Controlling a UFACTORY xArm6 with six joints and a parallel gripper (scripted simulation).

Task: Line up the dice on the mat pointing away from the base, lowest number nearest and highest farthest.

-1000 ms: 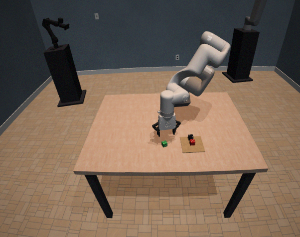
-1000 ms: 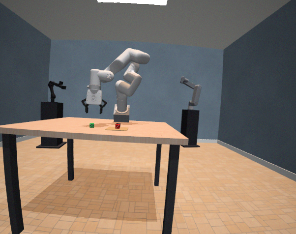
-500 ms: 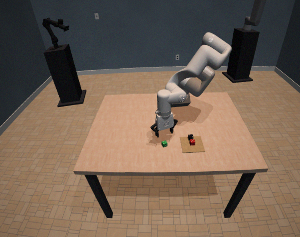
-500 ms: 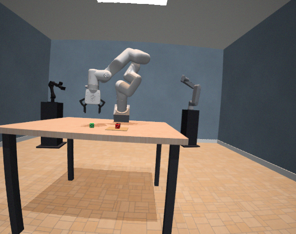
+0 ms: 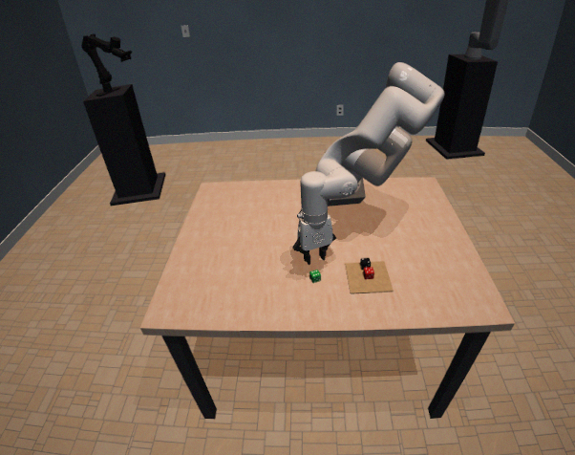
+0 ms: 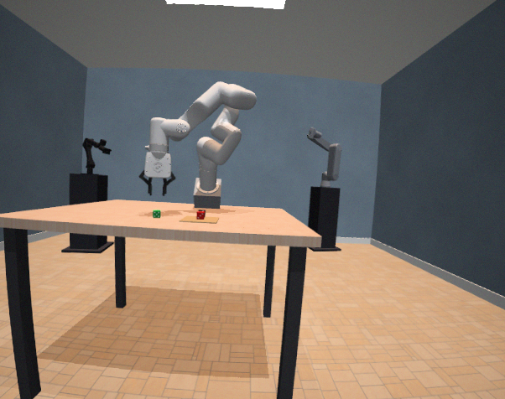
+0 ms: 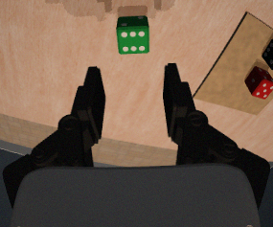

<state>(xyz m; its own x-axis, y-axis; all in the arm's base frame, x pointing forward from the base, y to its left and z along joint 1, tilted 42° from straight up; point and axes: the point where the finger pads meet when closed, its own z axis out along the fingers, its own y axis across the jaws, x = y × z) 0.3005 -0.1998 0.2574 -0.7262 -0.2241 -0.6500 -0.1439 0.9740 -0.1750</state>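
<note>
Now: the green die 9 cm below my hand. Round my hand: black die: 2 cm behind, 18 cm to the left, 9 cm below; tan mat: 3 cm ahead, 18 cm to the left, 11 cm below; red die: 3 cm ahead, 18 cm to the left, 9 cm below.
</note>
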